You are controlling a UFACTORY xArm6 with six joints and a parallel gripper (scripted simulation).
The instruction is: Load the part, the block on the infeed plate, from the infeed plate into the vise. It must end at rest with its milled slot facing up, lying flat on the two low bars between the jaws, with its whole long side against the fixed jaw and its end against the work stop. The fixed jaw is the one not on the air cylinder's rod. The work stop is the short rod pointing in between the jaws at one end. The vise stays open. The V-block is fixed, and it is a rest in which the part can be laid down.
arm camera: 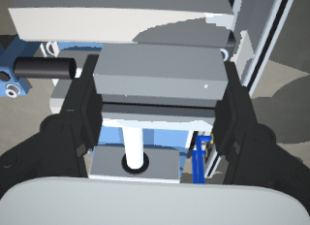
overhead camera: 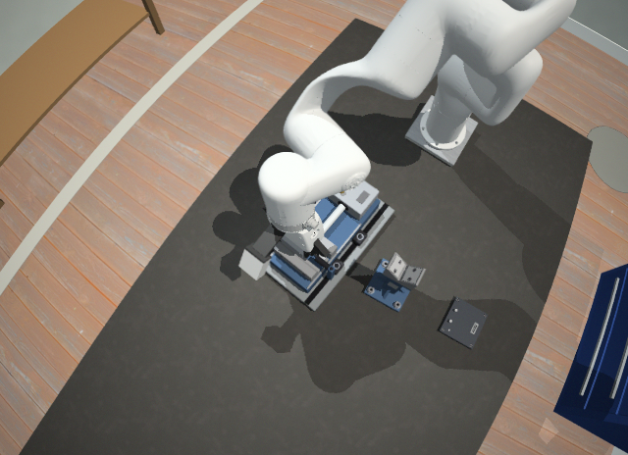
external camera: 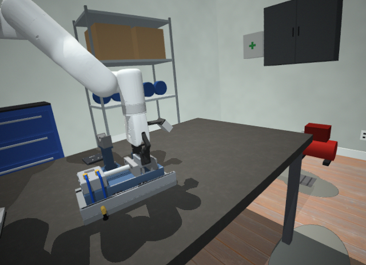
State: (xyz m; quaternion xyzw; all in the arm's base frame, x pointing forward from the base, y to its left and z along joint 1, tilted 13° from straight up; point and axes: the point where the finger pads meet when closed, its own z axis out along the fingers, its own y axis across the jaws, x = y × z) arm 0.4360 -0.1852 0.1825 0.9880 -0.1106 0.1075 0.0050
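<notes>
Right now the part is right at my hand. Also, from my hand: moving jaw 30 mm to the left, 30 mm below, 30 mm behind; then fixed jaw 40 mm ahead, 30 mm below, 10 mm to the left; then work stop 60 mm to the left, 20 mm below, 20 mm ahead.
</notes>
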